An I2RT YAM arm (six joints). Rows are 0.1 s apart.
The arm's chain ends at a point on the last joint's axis. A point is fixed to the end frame.
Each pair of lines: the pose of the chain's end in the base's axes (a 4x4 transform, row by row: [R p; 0 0 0 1], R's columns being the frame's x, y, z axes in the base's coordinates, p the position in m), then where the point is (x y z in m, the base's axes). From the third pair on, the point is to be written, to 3 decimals.
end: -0.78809 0.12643 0.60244 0.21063; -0.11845 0.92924 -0.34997 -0.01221; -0.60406 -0.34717 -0.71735 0.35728; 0 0 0 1
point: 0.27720 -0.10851 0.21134
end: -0.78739 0.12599 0.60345 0.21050; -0.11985 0.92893 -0.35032 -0.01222; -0.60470 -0.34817 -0.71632 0.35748; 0 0 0 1
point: 0.27730 -0.10864 0.21172
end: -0.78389 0.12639 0.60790 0.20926; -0.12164 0.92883 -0.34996 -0.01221; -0.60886 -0.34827 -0.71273 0.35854; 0 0 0 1
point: 0.277 -0.109 0.213
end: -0.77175 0.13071 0.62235 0.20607; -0.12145 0.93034 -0.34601 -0.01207; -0.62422 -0.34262 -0.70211 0.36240; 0 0 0 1
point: 0.277 -0.108 0.218
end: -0.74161 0.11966 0.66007 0.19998; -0.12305 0.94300 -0.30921 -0.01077; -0.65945 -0.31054 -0.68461 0.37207; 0 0 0 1
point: 0.279 -0.100 0.228
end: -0.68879 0.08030 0.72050 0.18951; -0.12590 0.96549 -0.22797 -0.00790; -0.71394 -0.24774 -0.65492 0.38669; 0 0 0 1
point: 0.283 -0.084 0.244
